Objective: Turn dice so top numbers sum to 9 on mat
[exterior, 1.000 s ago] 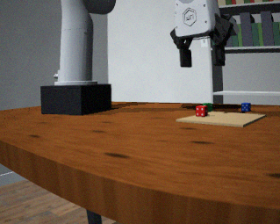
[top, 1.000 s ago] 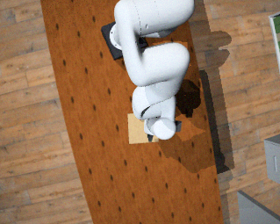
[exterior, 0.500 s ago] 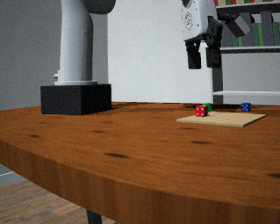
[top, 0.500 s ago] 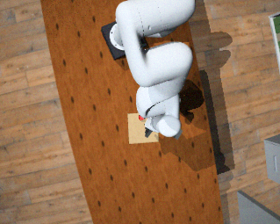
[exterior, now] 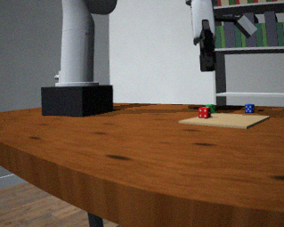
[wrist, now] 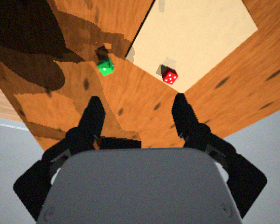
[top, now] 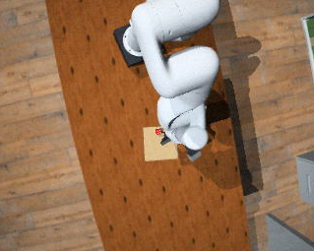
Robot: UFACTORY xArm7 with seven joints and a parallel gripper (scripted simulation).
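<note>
Right now the green die is 100 mm below my hand, 60 mm to the left of it and 10 mm behind it. The rest, counted from my hand: red die 90 mm below, 60 mm to the right, 10 mm ahead; then blue die 100 mm below, 90 mm ahead, 80 mm to the left; then tan mat 110 mm below, 60 mm to the right, 60 mm ahead.
</note>
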